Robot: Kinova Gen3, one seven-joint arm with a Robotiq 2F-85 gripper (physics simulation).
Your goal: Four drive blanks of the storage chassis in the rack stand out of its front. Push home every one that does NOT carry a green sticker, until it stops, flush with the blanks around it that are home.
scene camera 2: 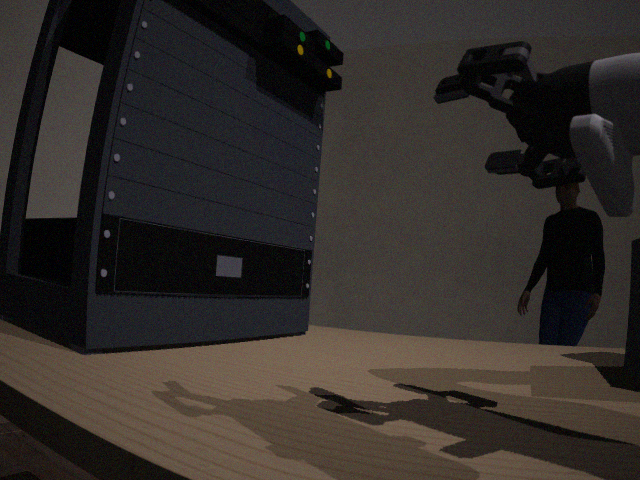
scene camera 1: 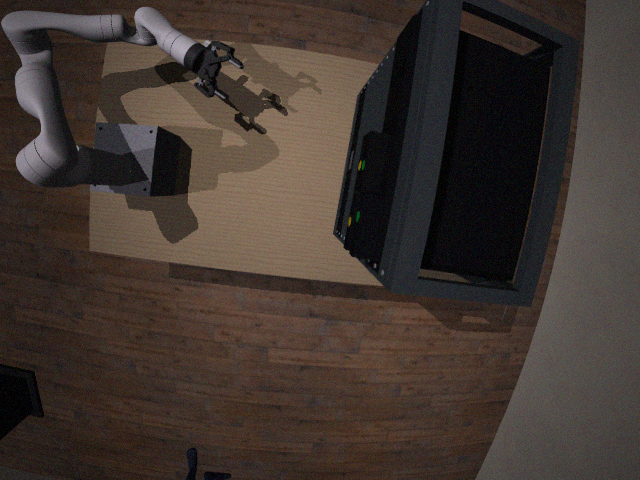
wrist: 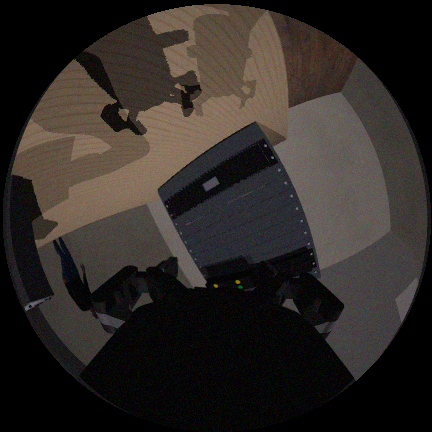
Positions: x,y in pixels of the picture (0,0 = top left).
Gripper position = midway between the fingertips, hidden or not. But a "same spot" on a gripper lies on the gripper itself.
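Labels:
You'd find my gripper in the wrist view, in scene camera 2 and in scene camera 1 [234,83]. On that gripper, [wrist: 159,281] and [scene camera 2: 540,161] are the same spot. There's a rack as well, and it shows in scene camera 1, in scene camera 2 and in the wrist view [227,244]. For the rack, [scene camera 2: 196,220] and [scene camera 1: 359,132] are the same spot.

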